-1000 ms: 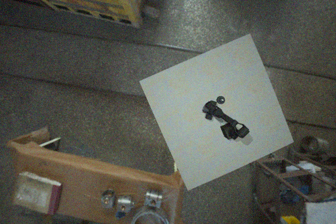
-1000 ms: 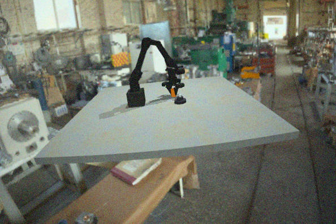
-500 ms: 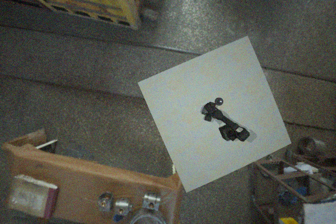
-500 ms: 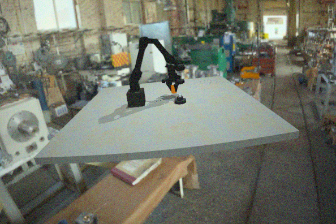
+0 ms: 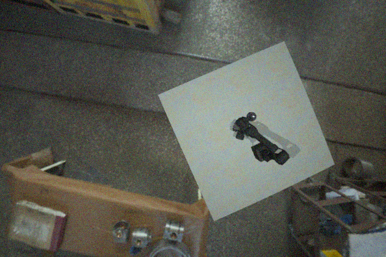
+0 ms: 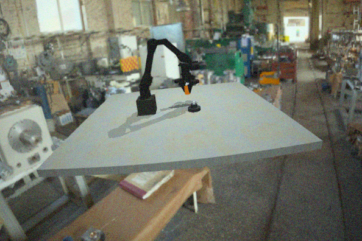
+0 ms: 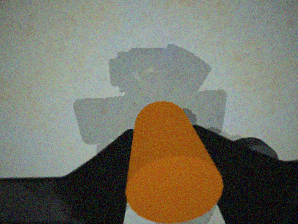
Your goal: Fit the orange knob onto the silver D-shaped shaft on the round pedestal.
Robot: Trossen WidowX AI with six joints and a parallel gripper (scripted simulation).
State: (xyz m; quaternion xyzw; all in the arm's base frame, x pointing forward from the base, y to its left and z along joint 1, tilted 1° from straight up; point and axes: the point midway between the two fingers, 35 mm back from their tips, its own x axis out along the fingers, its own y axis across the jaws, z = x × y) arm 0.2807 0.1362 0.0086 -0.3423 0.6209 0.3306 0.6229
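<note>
The round pedestal is 50 mm ahead of my gripper tip, 160 mm to the right of it and 50 mm below it. Round my gripper tip: orange knob 30 mm above.
</note>
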